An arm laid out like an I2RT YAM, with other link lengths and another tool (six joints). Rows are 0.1 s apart.
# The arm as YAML. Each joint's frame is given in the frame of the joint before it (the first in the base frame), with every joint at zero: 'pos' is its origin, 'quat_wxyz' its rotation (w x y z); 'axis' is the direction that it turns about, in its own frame. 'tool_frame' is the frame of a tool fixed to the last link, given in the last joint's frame.
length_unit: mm
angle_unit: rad
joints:
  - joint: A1
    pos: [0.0, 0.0, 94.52]
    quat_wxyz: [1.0, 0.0, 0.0, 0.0]
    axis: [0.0, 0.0, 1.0]
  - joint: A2
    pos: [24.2, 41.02, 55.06]
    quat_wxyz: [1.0, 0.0, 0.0, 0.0]
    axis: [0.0, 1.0, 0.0]
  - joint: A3
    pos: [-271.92, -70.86, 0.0]
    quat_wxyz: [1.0, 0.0, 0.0, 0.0]
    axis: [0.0, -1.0, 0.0]
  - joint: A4
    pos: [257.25, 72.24, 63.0]
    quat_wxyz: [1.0, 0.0, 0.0, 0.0]
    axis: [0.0, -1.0, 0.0]
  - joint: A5
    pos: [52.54, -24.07, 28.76]
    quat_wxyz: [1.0, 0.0, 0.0, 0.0]
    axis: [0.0, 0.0, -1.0]
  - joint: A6
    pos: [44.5, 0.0, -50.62]
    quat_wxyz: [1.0, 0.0, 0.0, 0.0]
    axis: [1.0, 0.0, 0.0]
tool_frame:
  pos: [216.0, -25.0, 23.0]
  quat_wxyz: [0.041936, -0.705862, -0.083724, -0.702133]
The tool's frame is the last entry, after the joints.
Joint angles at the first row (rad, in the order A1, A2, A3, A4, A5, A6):
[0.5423, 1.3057, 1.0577, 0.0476, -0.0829, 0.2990]
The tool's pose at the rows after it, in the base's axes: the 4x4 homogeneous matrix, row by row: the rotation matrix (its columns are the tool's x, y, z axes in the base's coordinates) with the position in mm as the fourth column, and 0 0 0 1 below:
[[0.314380 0.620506 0.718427 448.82], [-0.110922 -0.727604 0.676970 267.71], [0.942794 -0.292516 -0.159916 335.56], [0 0 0 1]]
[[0.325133 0.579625 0.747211 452.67], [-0.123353 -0.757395 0.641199 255.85], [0.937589 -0.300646 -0.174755 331.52], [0 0 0 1]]
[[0.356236 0.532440 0.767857 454.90], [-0.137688 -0.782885 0.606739 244.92], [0.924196 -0.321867 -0.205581 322.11], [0 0 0 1]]
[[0.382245 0.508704 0.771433 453.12], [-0.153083 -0.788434 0.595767 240.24], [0.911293 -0.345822 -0.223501 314.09], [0 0 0 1]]
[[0.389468 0.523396 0.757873 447.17], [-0.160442 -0.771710 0.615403 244.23], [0.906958 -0.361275 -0.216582 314.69], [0 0 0 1]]
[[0.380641 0.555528 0.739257 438.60], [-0.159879 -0.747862 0.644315 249.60], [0.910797 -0.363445 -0.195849 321.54], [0 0 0 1]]
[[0.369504 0.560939 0.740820 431.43], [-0.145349 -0.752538 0.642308 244.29], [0.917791 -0.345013 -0.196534 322.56], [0 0 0 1]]
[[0.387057 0.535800 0.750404 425.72], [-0.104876 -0.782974 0.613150 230.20], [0.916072 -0.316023 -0.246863 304.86], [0 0 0 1]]
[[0.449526 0.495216 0.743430 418.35], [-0.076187 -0.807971 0.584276 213.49], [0.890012 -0.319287 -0.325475 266.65], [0 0 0 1]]
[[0.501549 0.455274 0.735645 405.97], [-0.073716 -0.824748 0.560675 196.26], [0.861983 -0.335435 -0.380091 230.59], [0 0 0 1]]
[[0.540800 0.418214 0.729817 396.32], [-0.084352 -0.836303 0.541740 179.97], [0.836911 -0.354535 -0.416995 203.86], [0 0 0 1]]
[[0.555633 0.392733 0.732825 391.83], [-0.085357 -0.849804 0.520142 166.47], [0.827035 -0.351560 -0.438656 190.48], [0 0 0 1]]
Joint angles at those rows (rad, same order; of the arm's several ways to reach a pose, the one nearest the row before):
[0.5430, 1.3033, 1.0525, 0.0399, -0.0380, 0.3199]
[0.5429, 1.3022, 1.0561, 0.0190, 0.0075, 0.3365]
[0.5430, 1.3058, 1.0654, -0.0222, 0.0467, 0.3664]
[0.5422, 1.3015, 1.0604, -0.0444, 0.0556, 0.3945]
[0.5430, 1.2847, 1.0478, -0.0441, 0.0318, 0.4050]
[0.5430, 1.2549, 1.0300, -0.0351, -0.0028, 0.3994]
[0.5425, 1.2194, 1.0049, -0.0429, 0.0005, 0.3801]
[0.5374, 1.1918, 0.9685, -0.0804, 0.0273, 0.3518]
[0.5150, 1.1727, 0.9034, -0.1172, 0.0276, 0.3513]
[0.4934, 1.1343, 0.8125, -0.1266, 0.0237, 0.3667]
[0.4624, 1.1012, 0.7416, -0.1333, 0.0088, 0.3817]
[0.4383, 1.0794, 0.7032, -0.1405, 0.0084, 0.3778]

